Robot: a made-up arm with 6 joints.
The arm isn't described. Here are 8 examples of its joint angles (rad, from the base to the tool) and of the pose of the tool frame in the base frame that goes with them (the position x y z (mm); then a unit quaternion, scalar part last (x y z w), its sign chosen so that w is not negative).
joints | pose
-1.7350 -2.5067 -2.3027 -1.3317 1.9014 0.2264 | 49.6 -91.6 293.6 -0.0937 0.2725 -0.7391 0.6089
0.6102 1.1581 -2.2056 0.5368 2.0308 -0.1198 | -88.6 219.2 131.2 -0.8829 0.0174 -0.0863 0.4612
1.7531 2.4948 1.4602 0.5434 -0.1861 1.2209 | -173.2 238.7 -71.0 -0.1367 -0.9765 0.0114 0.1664
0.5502 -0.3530 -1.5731 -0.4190 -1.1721 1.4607 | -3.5 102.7 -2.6 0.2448 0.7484 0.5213 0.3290
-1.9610 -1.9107 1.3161 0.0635 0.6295 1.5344 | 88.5 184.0 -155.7 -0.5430 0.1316 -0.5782 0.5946
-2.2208 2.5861 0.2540 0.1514 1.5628 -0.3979 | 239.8 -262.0 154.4 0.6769 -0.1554 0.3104 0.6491
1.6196 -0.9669 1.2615 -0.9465 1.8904 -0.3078 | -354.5 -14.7 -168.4 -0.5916 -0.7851 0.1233 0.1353
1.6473 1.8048 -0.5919 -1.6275 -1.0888 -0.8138 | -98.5 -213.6 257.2 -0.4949 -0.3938 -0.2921 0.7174
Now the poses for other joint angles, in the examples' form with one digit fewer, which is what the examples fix.
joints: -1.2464 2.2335 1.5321 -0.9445 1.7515 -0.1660
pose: 173 -181 290 0.295 0.182 0.491 0.799
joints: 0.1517 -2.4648 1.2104 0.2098 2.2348 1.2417
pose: -195 -255 -196 0.528 -0.048 0.466 0.708
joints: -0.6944 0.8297 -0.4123 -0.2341 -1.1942 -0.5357
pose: 10 161 345 0.485 -0.561 0.567 0.357
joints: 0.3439 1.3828 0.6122 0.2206 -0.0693 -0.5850
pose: -316 -109 403 -0.142 -0.882 -0.316 0.319
